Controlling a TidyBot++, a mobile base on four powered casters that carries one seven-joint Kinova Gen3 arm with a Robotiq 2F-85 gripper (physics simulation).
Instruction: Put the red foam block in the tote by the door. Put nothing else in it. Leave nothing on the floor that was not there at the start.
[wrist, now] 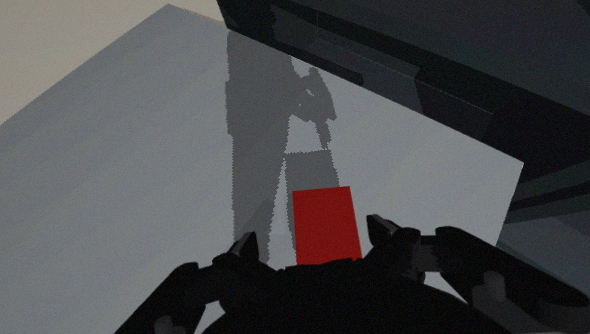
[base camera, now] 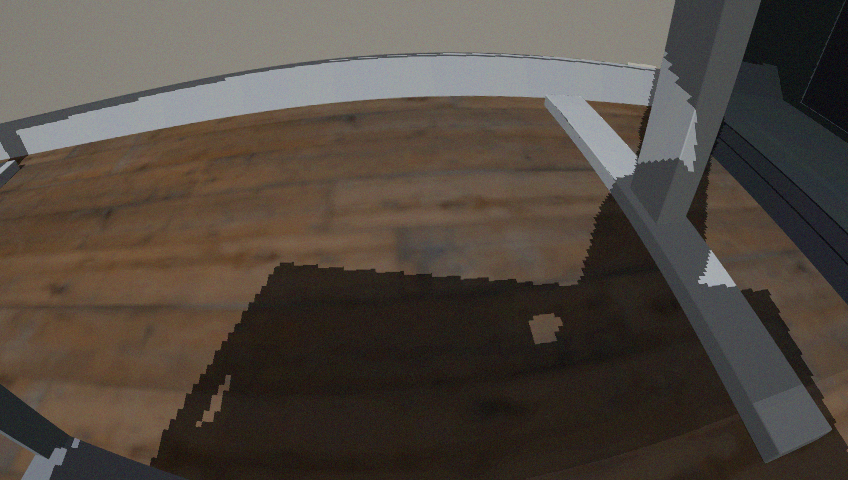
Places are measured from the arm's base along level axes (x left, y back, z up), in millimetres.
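Pixels of known places: gripper, between the fingertips: (wrist: 312, 235).
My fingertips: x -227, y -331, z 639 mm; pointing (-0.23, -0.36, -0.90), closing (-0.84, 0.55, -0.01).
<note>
Ahead of a thing's pixels: the offset from my fingertips to its middle. "spot": to the spot under its first point. Level surfaces: height alone.
The red foam block {dx -13, dy +5, dz -63 mm} (wrist: 324, 215) lies on a pale grey table top {dz -86 mm} (wrist: 125, 165) in the wrist view, low and a little right of the middle. Its near end is hidden behind the dark gripper body. My gripper (wrist: 312, 235) is open. The block shows in the gap between its two fingertips, closer to the right one, and neither finger grips it. How far the fingertips are above the table top is hard to tell. The tote by the door does not show in either view.
A dark panelled piece of furniture (wrist: 530, 60) stands along the table's far right edge. In the base camera view, a grey table leg {spot: dx -28, dy -209, dz -871 mm} (base camera: 678, 118) rises from a long floor foot {spot: dx -56, dy -57, dz -1011 mm} (base camera: 702, 303) at the right. A wall with a white baseboard (base camera: 357, 80) runs behind.
</note>
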